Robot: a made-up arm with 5 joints.
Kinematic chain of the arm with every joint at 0, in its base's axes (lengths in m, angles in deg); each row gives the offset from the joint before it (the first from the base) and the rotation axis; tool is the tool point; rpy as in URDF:
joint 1: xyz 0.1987 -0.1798 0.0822 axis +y
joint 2: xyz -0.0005 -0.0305 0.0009 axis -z
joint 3: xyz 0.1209 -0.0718 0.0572 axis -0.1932 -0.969 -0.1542
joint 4: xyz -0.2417 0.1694 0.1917 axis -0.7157 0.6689 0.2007
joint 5: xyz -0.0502 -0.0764 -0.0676 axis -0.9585 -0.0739 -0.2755
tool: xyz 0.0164 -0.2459 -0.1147 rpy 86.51 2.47 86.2
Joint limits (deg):
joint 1: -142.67..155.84
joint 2: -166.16..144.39
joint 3: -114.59..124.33
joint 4: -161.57..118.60
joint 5: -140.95..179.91
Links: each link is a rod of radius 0.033 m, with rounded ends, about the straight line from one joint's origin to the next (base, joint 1, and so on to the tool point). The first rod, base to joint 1, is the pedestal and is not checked.
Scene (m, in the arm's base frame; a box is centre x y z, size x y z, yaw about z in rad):
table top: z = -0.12
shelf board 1: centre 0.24 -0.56 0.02 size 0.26 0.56 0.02 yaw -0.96
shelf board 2: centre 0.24 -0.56 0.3 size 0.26 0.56 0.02 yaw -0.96
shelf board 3: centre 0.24 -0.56 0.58 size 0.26 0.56 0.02 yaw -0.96
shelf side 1: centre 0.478 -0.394 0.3 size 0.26 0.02 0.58 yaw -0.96
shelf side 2: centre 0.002 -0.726 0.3 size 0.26 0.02 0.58 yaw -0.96
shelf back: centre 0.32 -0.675 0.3 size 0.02 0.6 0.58 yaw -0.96
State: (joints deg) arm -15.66 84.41 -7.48 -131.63 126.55
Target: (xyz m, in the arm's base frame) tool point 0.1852 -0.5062 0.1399
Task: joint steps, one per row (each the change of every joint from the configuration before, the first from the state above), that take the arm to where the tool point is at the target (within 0.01 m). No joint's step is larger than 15 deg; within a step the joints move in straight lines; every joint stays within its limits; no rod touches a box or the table.
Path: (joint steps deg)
1: 2.20 -13.75 0.92 6.44 -4.71
2: 2.21 -13.75 0.91 6.45 -4.70
3: 2.20 -13.74 0.92 6.44 -4.71
4: 2.20 -13.75 0.92 6.45 -4.71
5: 2.21 -13.75 0.92 6.44 -4.70
6: 2.20 -13.75 0.91 6.44 -4.71
7: 2.20 -13.75 0.92 6.45 -4.71
8: 2.21 -13.75 0.92 6.44 -4.70
9: 2.20 -13.74 0.92 6.45 -4.71
10: 2.20 -13.75 0.91 6.44 -4.71
11: 2.21 -13.75 0.92 6.44 -4.71

